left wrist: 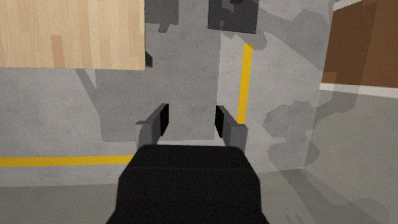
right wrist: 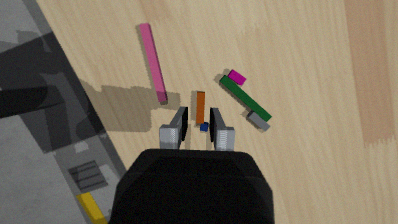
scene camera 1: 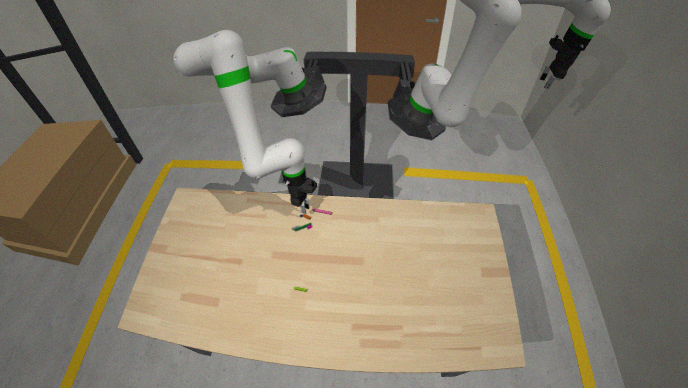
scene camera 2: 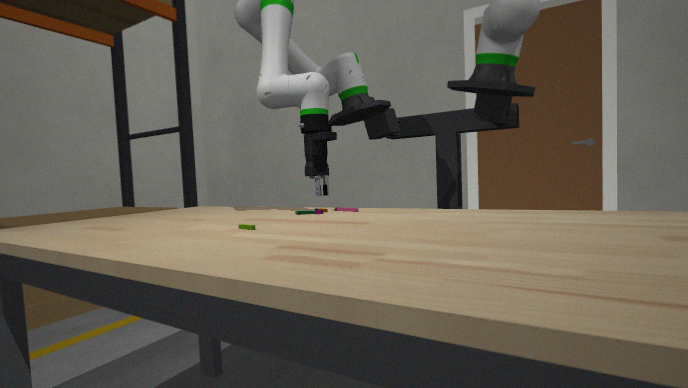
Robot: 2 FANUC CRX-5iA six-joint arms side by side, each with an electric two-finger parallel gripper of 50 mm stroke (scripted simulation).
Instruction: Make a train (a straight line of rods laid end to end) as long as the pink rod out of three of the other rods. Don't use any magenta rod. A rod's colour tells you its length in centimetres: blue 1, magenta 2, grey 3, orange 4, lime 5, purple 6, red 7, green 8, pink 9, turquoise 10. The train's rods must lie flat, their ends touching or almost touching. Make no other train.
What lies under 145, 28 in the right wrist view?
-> A pink rod.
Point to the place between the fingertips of my right gripper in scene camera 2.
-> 322, 195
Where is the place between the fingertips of my right gripper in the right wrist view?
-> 198, 117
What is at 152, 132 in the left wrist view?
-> My left gripper.
